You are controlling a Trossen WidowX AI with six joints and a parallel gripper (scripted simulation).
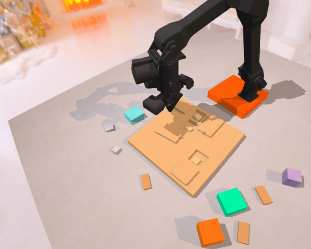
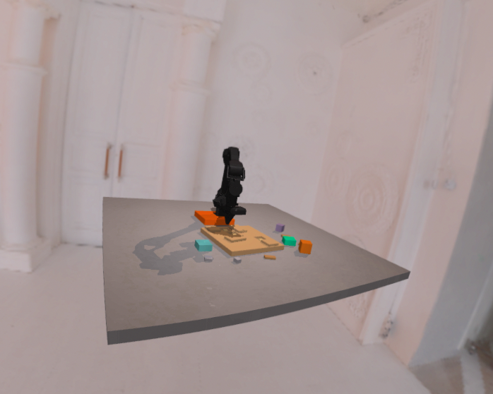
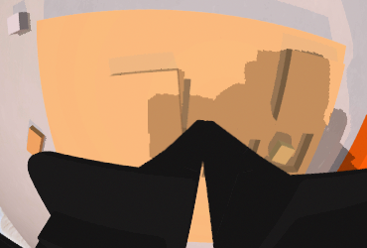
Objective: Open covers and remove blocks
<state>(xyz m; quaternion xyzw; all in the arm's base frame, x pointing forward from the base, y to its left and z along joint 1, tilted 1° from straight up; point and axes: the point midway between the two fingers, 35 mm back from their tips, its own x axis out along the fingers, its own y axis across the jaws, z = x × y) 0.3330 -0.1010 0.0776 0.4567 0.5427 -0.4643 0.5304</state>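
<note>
Right now my gripper tip is 8 cm short of the cyan block, 13 cm to the left of it and 7 cm above it. The rest, counted from my gripper tip: orange block 16 cm ahead, 35 cm to the left, 6 cm below; purple cube 14 cm behind, 40 cm to the left, 6 cm below; green block 5 cm ahead, 33 cm to the left, 7 cm below.
</note>
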